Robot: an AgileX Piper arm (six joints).
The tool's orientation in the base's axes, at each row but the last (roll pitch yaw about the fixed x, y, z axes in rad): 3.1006, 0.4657, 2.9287; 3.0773, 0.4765, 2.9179; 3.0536, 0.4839, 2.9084; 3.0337, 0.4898, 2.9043; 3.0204, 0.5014, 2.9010; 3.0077, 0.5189, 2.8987; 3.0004, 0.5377, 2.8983; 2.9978, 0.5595, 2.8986; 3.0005, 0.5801, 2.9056; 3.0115, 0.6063, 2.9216; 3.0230, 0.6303, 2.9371; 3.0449, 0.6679, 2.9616
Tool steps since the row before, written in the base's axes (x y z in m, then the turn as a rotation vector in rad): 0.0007, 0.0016, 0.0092, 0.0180, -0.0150, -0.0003; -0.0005, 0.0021, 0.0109, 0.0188, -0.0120, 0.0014; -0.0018, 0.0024, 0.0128, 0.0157, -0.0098, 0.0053; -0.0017, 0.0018, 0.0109, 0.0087, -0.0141, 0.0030; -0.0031, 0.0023, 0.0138, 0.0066, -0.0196, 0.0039; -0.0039, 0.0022, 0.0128, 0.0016, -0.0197, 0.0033; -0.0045, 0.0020, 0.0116, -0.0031, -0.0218, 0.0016; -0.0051, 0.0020, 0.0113, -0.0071, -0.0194, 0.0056; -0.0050, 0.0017, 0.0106, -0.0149, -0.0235, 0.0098; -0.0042, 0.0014, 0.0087, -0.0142, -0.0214, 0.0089; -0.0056, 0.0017, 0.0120, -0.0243, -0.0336, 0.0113; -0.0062, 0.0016, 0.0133, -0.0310, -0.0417, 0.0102
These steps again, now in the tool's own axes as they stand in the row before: -0.0044, 0.0020, -0.0080, -0.0184, -0.0112, 0.0091; -0.0042, 0.0026, -0.0100, -0.0193, -0.0081, 0.0079; -0.0039, 0.0030, -0.0122, -0.0180, -0.0062, 0.0029; -0.0033, 0.0025, -0.0104, -0.0118, -0.0119, 0.0016; -0.0035, 0.0032, -0.0135, -0.0116, -0.0176, -0.0002; -0.0026, 0.0030, -0.0130, -0.0071, -0.0186, -0.0022; -0.0018, 0.0026, -0.0122, -0.0027, -0.0217, -0.0033; -0.0014, 0.0025, -0.0122, -0.0011, -0.0195, -0.0088; -0.0014, 0.0021, -0.0116, 0.0021, -0.0242, -0.0167; -0.0013, 0.0017, -0.0095, 0.0025, -0.0222, -0.0156; -0.0024, 0.0021, -0.0130, 0.0070, -0.0353, -0.0235; -0.0032, 0.0019, -0.0143, 0.0118, -0.0442, -0.0267
